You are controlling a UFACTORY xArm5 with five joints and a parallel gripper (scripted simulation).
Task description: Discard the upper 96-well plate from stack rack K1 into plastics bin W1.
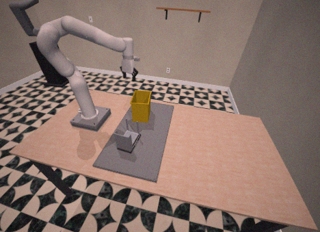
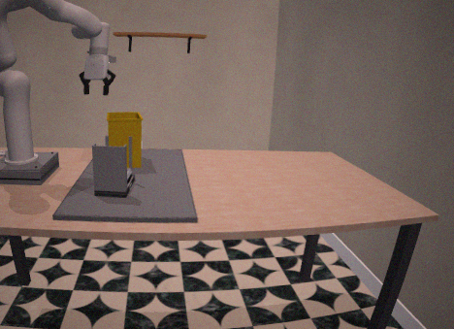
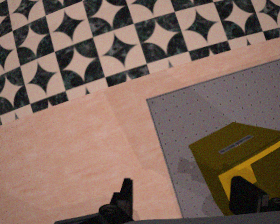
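Now: hand 10 cm short of the white 96-well plate, 41 cm to the left of it and 22 cm above it. From my hand the other things lie so: yellow plastics bin 12 cm ahead, 12 cm to the right, 17 cm below.
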